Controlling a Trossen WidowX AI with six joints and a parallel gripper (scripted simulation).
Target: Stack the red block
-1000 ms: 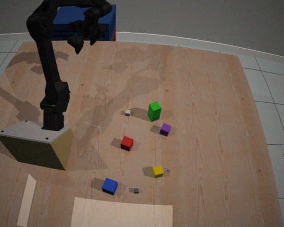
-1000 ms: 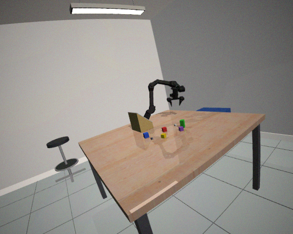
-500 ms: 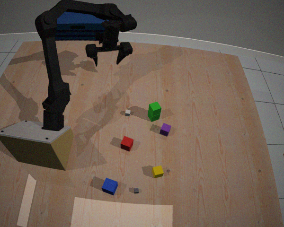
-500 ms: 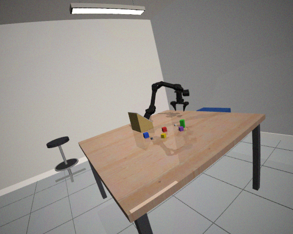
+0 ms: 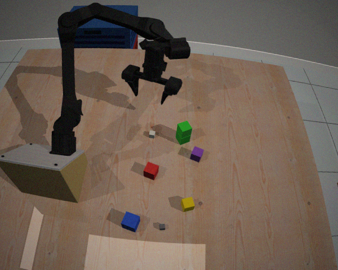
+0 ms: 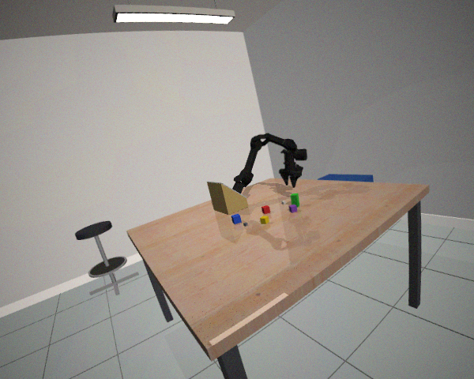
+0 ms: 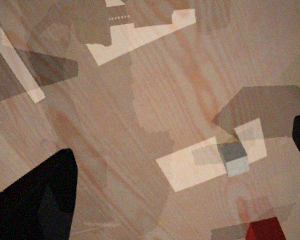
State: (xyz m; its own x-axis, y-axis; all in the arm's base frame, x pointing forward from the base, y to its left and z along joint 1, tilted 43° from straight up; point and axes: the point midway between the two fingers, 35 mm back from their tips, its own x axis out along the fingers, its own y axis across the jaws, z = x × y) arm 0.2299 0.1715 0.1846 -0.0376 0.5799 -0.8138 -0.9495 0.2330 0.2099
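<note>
Now: gripper tip 23 cm to the left of the red block, 6 cm above it and 3 cm short of it. The rest, counted from my gripper tip: purple cube (16 cm to the right, 16 cm ahead, 6 cm below); then yellow cube (33 cm to the right, 14 cm ahead, 6 cm below); then blue cube (40 cm to the right, 6 cm below, 2 cm behind).
</note>
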